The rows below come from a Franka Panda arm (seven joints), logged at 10 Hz.
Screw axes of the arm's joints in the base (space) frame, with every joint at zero. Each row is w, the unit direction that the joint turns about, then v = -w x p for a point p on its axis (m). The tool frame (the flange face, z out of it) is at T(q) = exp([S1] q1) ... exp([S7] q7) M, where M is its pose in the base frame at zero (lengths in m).
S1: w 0 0 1 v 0 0 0
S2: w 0 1 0 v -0.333 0 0
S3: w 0 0 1 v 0 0 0
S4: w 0 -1 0 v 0.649 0 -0.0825
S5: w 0 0 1 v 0 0 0
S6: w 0 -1 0 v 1.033 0 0
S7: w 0 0 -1 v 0 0.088 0
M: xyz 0.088 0 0.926 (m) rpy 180 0 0 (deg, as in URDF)
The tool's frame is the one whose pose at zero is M.
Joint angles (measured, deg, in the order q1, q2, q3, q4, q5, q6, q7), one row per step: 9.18, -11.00, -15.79, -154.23, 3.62, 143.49, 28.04; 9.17, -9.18, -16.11, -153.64, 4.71, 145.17, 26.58; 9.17, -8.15, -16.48, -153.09, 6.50, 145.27, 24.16; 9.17, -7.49, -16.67, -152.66, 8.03, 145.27, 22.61; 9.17, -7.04, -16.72, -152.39, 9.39, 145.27, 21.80; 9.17, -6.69, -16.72, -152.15, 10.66, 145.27, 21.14; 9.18, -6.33, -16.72, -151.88, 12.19, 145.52, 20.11
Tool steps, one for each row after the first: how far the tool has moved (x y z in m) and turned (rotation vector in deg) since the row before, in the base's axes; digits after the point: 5 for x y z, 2 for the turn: 0.00513, -0.00404, -0.00613, 0.03, -0.59, 0.07; 0.00246, -0.00369, -0.00350, 0.79, 0.09, 0.54; 0.00195, -0.00218, -0.00186, 0.71, 0.00, 0.08; 0.00122, -0.00097, -0.00142, 0.65, 0.02, -0.38; 0.00116, -0.00055, -0.00092, 0.62, -0.04, -0.40; 0.00177, -0.00076, -0.00045, 0.67, -0.37, -0.28
